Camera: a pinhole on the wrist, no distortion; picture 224 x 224 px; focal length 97.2 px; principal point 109.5 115.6 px. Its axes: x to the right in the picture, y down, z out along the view. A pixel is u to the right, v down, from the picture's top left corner.
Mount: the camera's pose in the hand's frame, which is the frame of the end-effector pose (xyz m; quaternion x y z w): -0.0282 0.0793 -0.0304 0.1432 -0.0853 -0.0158 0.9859
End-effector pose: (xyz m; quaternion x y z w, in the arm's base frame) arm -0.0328 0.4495 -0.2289 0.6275 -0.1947 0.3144 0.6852
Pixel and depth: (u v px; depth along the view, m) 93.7 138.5 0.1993
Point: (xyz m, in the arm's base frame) -0.1276 0.2700 -0.2166
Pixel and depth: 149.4 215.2 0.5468
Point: -0.1758 -0.1952 0.2645
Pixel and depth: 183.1 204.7 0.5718
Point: 0.0120 -0.2051 0.3646
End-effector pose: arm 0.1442 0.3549 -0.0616 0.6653 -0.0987 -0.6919 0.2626
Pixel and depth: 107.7 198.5 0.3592
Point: -0.1789 0.0878 0.1910
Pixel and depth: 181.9 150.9 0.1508
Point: 0.0229 0.2255 -0.0565
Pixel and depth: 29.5 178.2 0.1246
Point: 0.0794 0.3023 0.1395
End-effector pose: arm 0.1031 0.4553 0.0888 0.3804 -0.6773 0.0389 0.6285
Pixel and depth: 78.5 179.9 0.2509
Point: -0.2040 0.5193 -0.0190
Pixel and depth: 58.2 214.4 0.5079
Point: -0.6331 0.6538 -0.1670
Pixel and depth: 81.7 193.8 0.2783
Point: -0.2662 0.5324 -0.0109
